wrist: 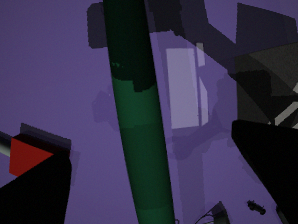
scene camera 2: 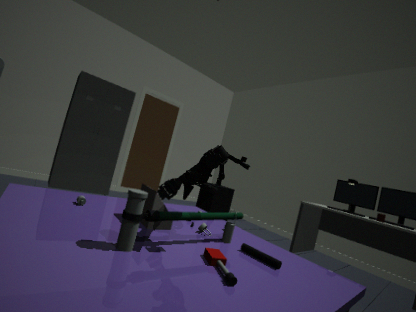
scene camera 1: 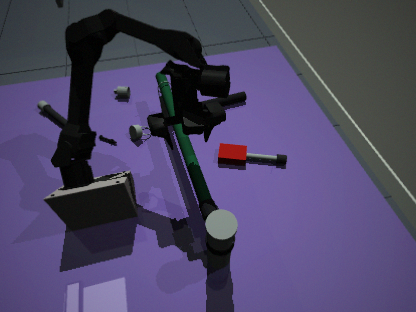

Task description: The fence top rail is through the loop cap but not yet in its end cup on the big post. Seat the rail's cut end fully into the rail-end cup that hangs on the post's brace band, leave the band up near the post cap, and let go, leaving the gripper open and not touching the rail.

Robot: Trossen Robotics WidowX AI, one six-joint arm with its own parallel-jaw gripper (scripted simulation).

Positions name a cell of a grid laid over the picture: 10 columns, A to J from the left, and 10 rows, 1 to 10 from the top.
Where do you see a post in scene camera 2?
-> D8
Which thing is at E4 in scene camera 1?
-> The gripper.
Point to a top rail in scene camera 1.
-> At E7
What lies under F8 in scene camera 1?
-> A post.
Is the gripper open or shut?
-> Open.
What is the gripper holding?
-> Nothing.
